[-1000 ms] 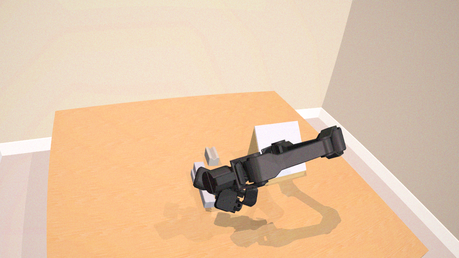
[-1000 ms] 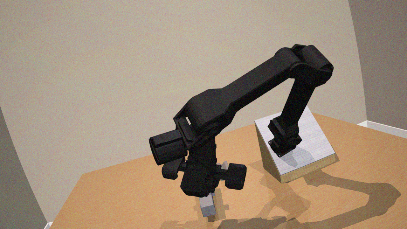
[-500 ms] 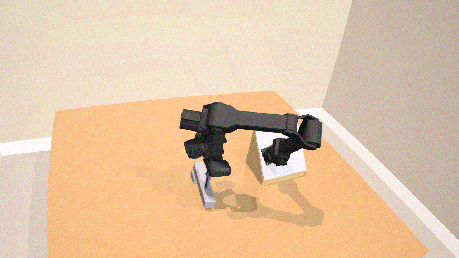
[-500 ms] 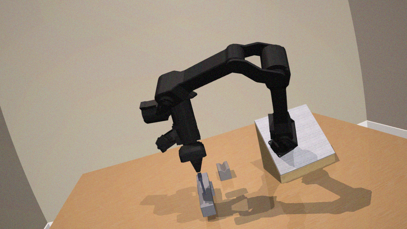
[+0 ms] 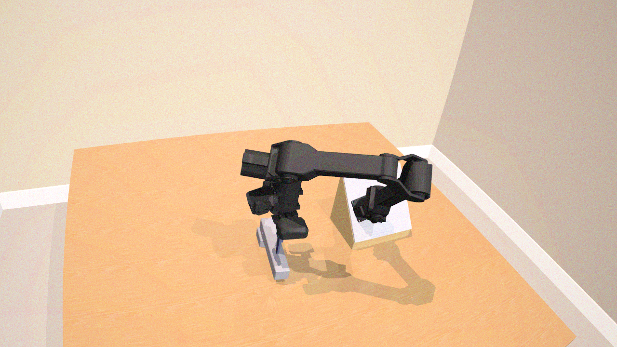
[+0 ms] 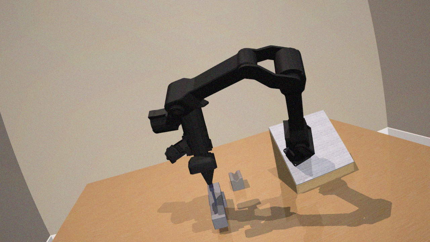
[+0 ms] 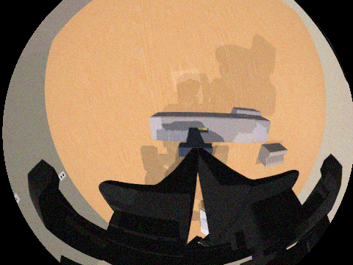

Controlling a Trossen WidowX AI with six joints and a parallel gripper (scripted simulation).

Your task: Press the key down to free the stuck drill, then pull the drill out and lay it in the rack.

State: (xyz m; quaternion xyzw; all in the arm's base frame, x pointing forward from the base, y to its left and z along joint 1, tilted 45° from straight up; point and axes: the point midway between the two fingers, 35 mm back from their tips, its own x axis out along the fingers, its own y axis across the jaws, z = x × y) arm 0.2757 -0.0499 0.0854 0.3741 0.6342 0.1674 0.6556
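Now: gripper tip 40 mm above the blue key. The rest, counted from my gripper tip: drill 80 mm below, 60 mm to the right, 20 mm behind; grey holder block 90 mm below, 40 mm to the right, 10 mm behind; grey rack 180 mm to the right, 130 mm behind, 100 mm below.
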